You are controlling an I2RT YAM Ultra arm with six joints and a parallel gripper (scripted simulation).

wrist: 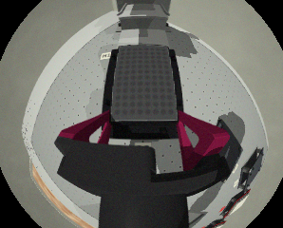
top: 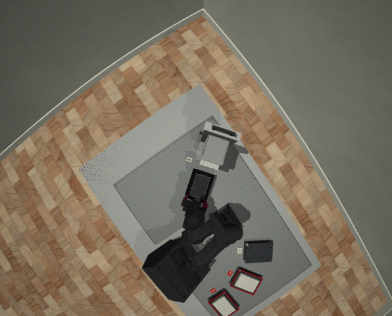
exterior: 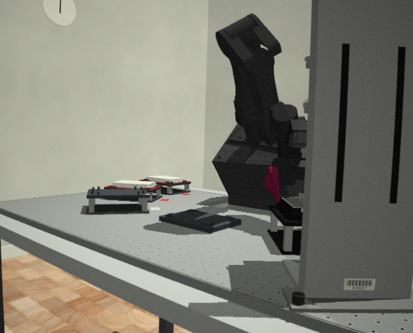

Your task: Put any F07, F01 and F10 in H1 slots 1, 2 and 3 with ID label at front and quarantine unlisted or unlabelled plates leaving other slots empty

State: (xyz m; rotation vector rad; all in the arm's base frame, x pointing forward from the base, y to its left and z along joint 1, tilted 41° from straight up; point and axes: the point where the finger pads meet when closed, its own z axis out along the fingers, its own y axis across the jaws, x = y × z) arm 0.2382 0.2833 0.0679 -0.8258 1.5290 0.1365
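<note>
The dark 96-well plate is 40 mm to the left of my hand and 40 mm ahead of it. Round my hand: N6 deck label 320 mm to the right, 110 mm ahead, 80 mm below; then H1 deck label 200 mm to the left, 80 mm below, 40 mm ahead; then grey hotel back wall 230 mm to the left, 200 mm ahead, 120 mm above.
</note>
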